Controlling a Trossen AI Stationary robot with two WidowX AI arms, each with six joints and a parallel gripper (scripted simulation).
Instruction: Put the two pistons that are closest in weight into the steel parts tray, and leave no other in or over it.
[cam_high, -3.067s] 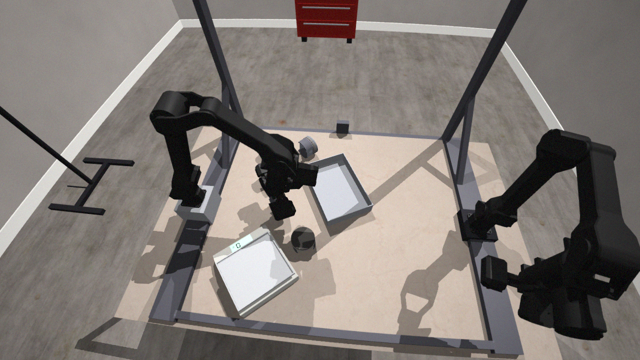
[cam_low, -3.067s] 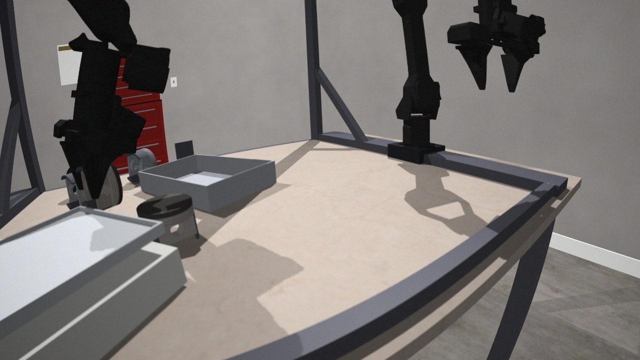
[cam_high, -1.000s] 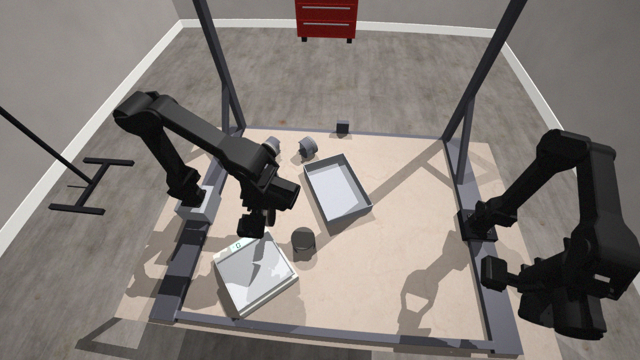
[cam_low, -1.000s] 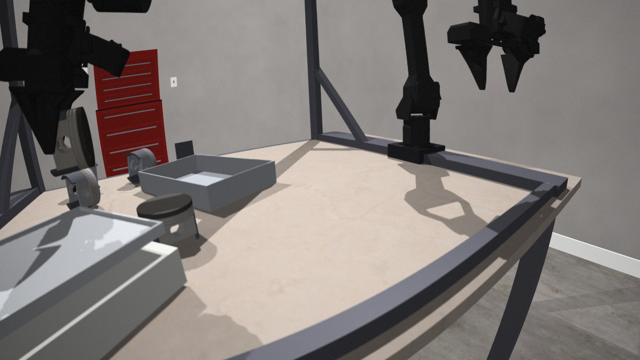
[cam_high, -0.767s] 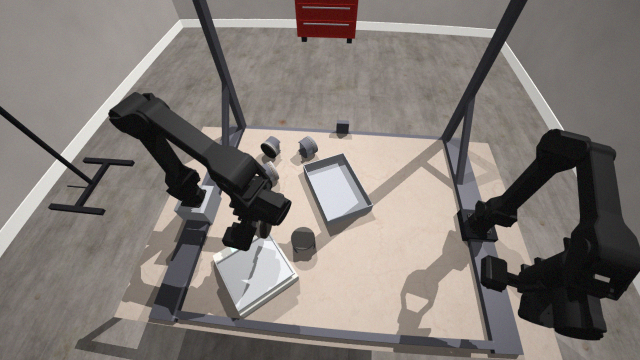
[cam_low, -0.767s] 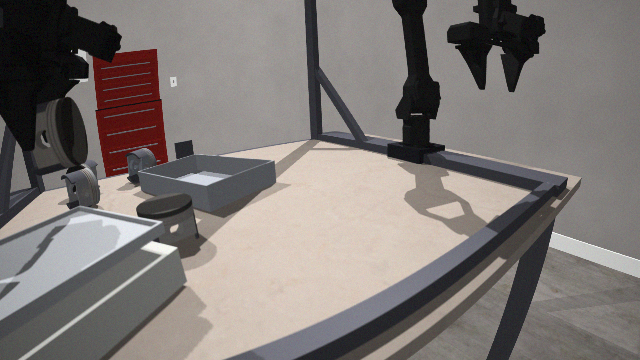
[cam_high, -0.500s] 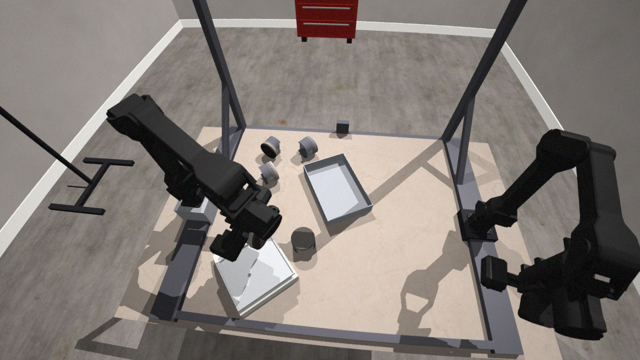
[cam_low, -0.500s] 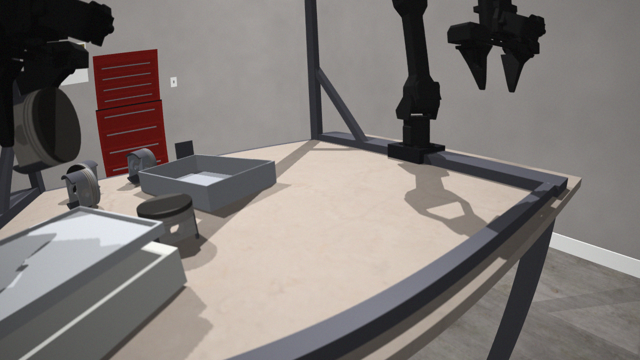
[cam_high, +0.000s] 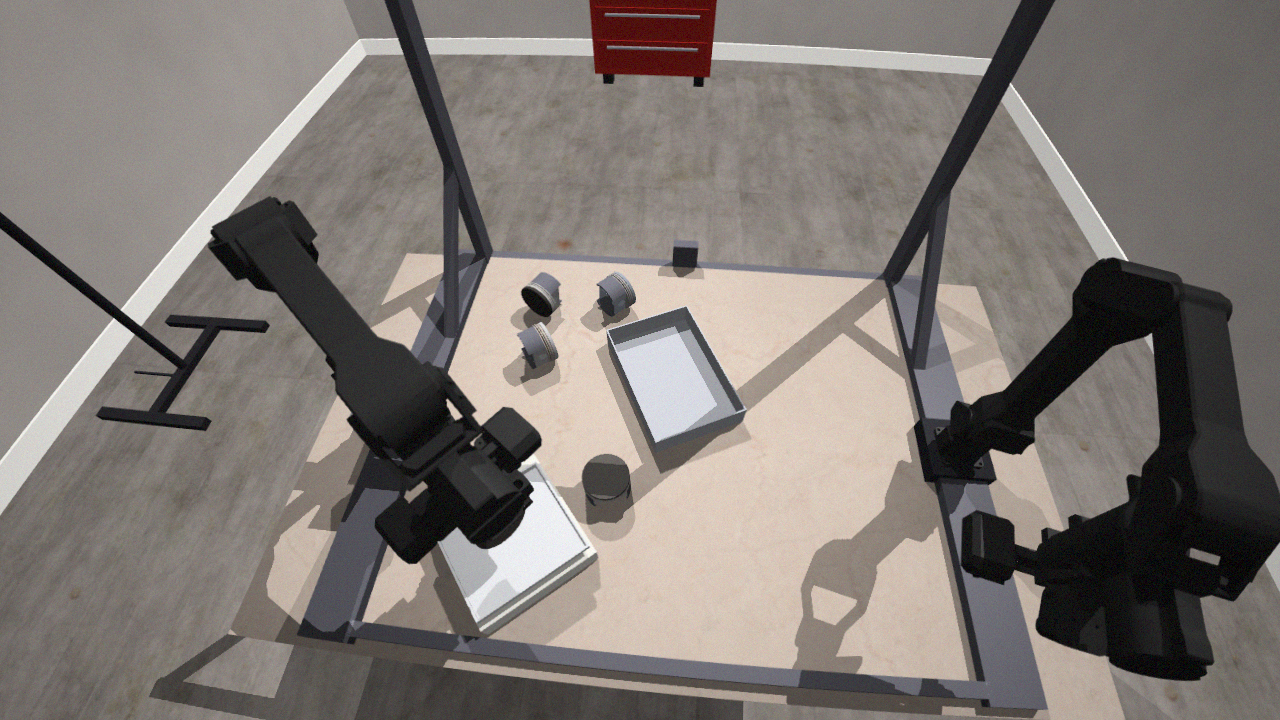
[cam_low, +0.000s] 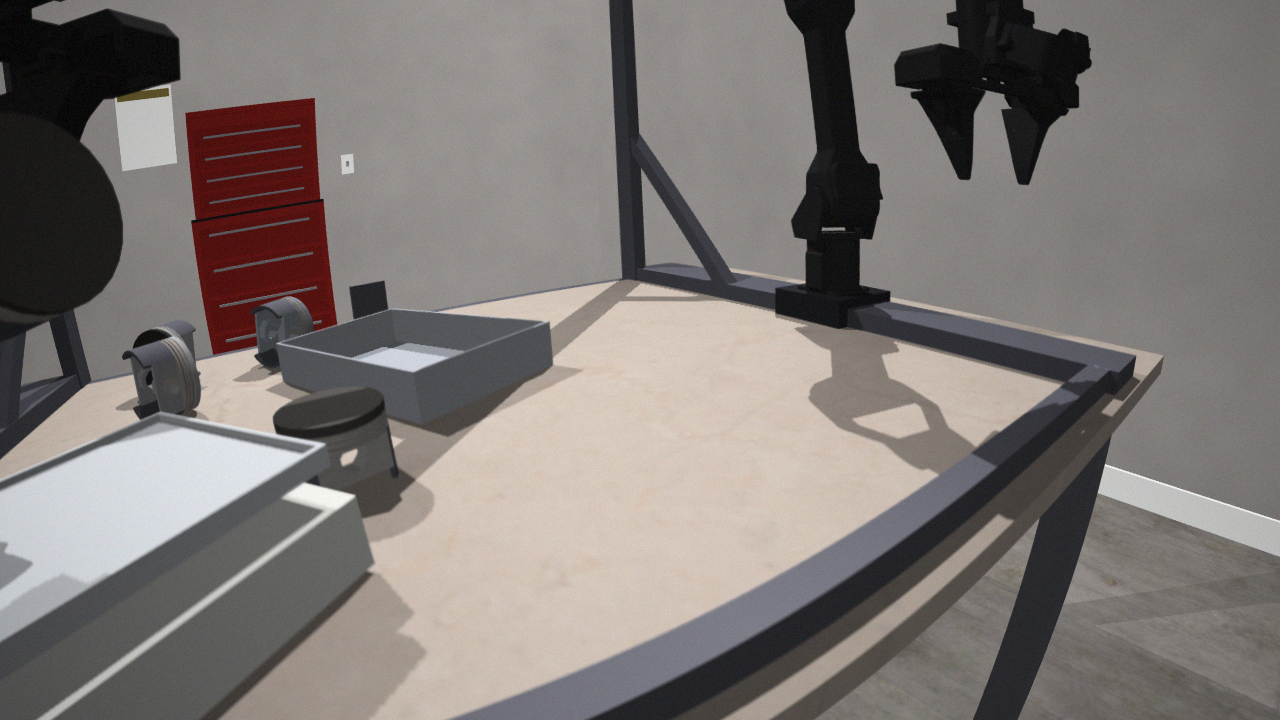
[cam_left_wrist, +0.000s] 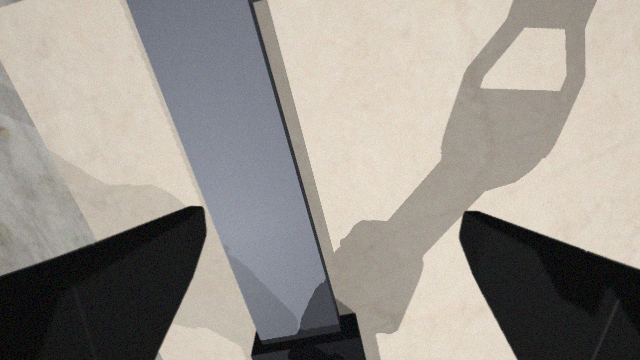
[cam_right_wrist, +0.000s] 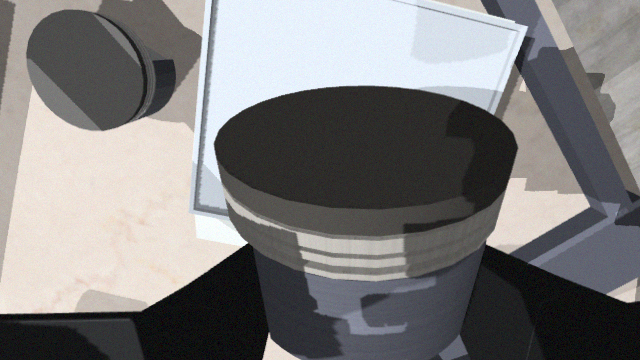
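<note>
My right hand is 15 cm above the scale pan, 1 cm to the right of it and 1 cm short of it. From my right hand the other things lie so: scale: 16 cm below, 1 cm to the left; steel parts tray: 30 cm behind, 22 cm to the left, 19 cm below.
</note>
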